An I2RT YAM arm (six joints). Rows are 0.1 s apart.
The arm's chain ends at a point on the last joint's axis. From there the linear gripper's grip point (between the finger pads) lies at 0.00 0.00 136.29 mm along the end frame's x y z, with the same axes.
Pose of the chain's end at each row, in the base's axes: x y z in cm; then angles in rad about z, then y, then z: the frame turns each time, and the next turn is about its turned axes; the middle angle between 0 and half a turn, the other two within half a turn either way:
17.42 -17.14 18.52 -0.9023 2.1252 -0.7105
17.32 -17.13 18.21 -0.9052 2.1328 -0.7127
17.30 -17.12 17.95 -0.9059 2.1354 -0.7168
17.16 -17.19 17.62 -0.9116 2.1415 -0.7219
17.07 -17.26 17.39 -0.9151 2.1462 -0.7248
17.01 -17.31 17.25 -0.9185 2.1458 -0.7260
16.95 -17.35 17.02 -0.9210 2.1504 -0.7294
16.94 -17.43 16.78 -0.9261 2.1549 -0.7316
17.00 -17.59 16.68 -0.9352 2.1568 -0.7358
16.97 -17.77 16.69 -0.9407 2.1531 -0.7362
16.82 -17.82 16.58 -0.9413 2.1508 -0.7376
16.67 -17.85 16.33 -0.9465 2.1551 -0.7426
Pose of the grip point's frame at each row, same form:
24.60 -26.23 11.35 -0.9023 2.1252 -0.7105
24.44 -26.20 10.95 -0.9052 2.1328 -0.7127
24.40 -26.18 10.66 -0.9059 2.1354 -0.7168
24.18 -26.26 10.26 -0.9116 2.1415 -0.7219
24.04 -26.32 9.97 -0.9151 2.1462 -0.7248
23.95 -26.40 9.84 -0.9185 2.1458 -0.7260
23.85 -26.43 9.56 -0.9210 2.1504 -0.7294
23.77 -26.52 9.26 -0.9261 2.1549 -0.7316
23.74 -26.73 9.14 -0.9352 2.1568 -0.7358
23.68 -26.97 9.19 -0.9407 2.1531 -0.7362
23.53 -27.03 9.11 -0.9413 2.1508 -0.7376
23.31 -27.07 8.81 -0.9465 2.1551 -0.7426

